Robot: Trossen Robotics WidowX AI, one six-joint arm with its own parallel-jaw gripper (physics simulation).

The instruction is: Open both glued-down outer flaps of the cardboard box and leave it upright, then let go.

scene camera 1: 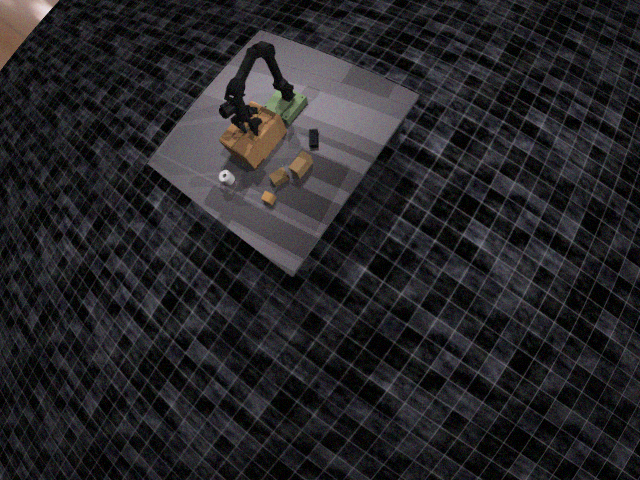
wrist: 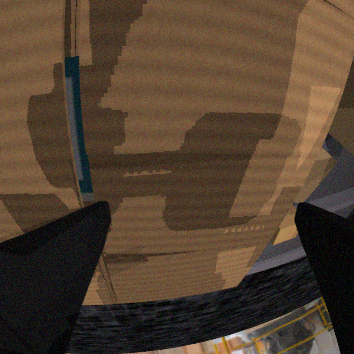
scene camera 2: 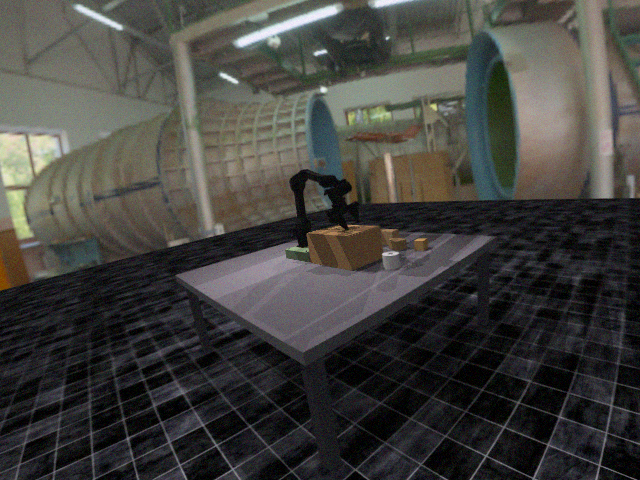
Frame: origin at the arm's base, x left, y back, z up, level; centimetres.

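Seen in the pictures: gripper, between the fingertips: (scene camera 1: 251, 134) (wrist: 206, 212) (scene camera 2: 353, 226); arm's base, origin of its link: (scene camera 1: 288, 96) (scene camera 2: 303, 245).
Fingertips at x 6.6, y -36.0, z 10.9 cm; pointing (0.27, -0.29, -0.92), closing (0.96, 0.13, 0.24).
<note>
Offsets run from my fingertips to a thing's middle. "spot": to the spot under its first point. Level surfaces: height alone.
The cardboard box @(dx -5.1, dy +2.6, dz -8.3 cm) (scene camera 1: 268, 140) (scene camera 2: 364, 250) stands upright on the table beside the arm's green base. In the wrist view, the two outer flaps, a left flap @(spot: dx -6.4, dy +6.4, dz -0.5 cm) (wrist: 30, 55) and a right flap @(spot: dx -1.1, dy +5.8, dz -0.7 cm) (wrist: 200, 70), lie nearly edge to edge along a narrow seam. A teal strip @(dx -5.2, dy +2.6, dz -9.0 cm) (wrist: 75, 120) shows in that seam. My gripper (scene camera 1: 256, 119) (scene camera 2: 351, 219) (wrist: 206, 212) is open and empty, low over the box top. Its left finger, as the wrist view shows it, appears over the near end of the seam; its right finger appears past the box's right edge. Whether a fingertip touches the cardboard I cannot tell.
A white roll @(dx -4.8, dy -26.0, dz -13.0 cm) (scene camera 1: 225, 177) (scene camera 2: 391, 260) stands near the box on the grey table @(dz -16.0 cm) (scene camera 1: 361, 124) (scene camera 2: 289, 299). Three small cartons @(dx +28.7, dy +3.5, dz -12.0 cm) (scene camera 1: 301, 164) @(dx +22.0, dy -8.4, dz -13.5 cm) (scene camera 1: 278, 177) @(dx +24.8, dy -21.5, dz -13.5 cm) (scene camera 1: 268, 197) and a black object @(dx +23.2, dy +21.5, dz -14.4 cm) (scene camera 1: 313, 139) lie farther along. The green base (scene camera 1: 294, 110) (scene camera 2: 296, 253) is close to the box.
</note>
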